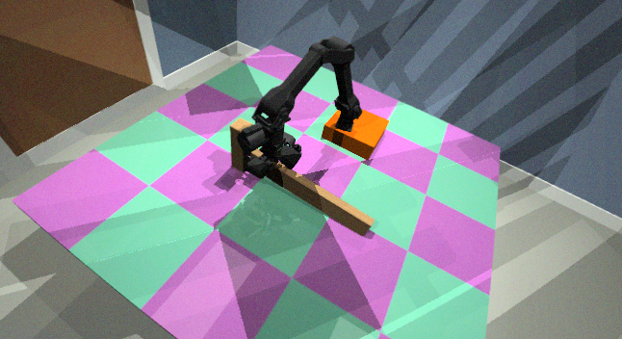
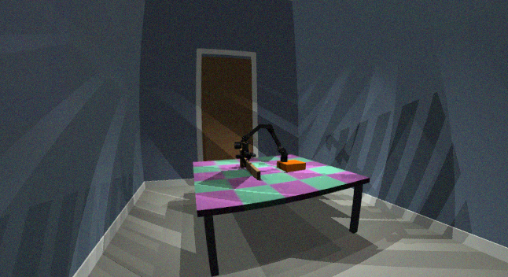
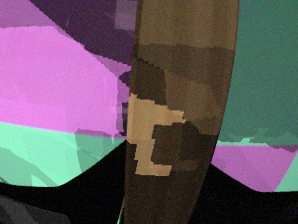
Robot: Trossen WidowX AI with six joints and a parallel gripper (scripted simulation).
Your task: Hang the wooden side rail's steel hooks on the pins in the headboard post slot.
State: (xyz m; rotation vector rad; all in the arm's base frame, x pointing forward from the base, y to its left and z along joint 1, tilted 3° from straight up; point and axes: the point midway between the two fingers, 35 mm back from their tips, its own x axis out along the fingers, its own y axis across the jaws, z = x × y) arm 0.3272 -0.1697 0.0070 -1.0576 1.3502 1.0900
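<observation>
The wooden headboard post is 20 mm behind my gripper tip, 110 mm to the right of it and 40 mm above it.
</observation>
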